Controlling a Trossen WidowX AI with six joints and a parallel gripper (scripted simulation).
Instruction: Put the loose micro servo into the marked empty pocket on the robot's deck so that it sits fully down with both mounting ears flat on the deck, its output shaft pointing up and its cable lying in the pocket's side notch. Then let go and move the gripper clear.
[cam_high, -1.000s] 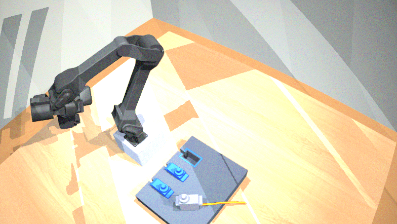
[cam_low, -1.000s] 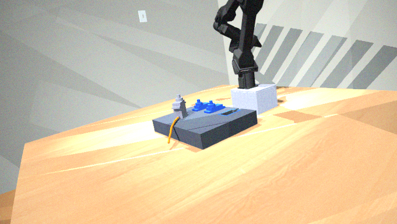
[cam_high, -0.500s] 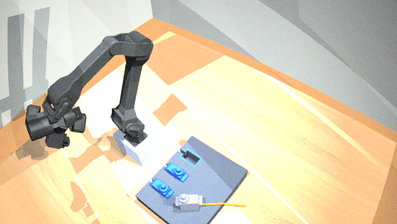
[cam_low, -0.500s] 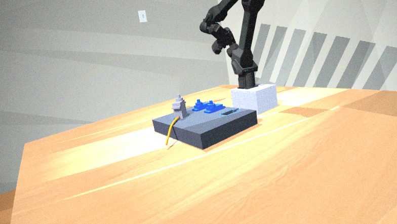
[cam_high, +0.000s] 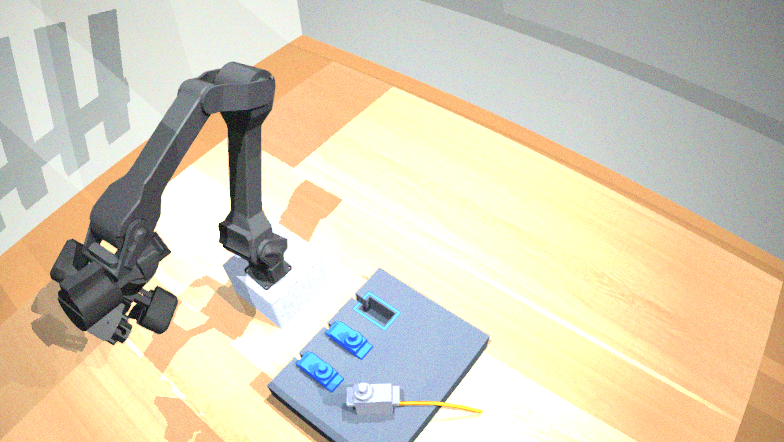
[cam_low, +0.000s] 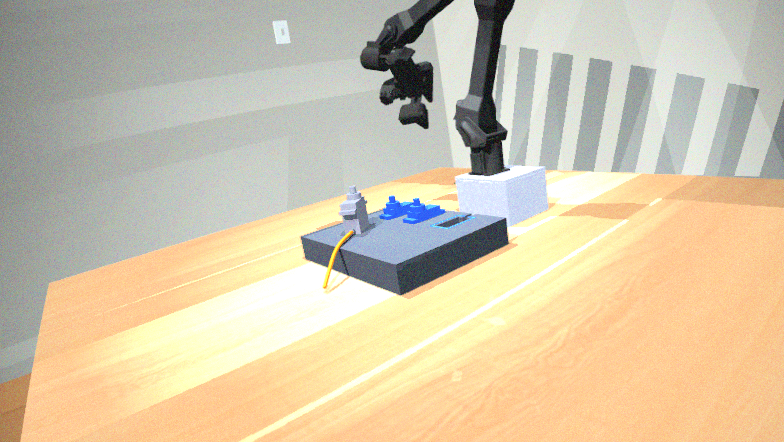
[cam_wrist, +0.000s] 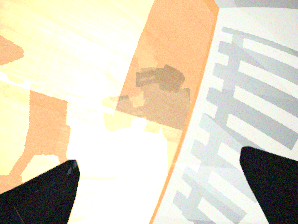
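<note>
The grey deck lies 36 cm ahead of my gripper tip, 27 cm to the left of it and 20 cm below it.
</note>
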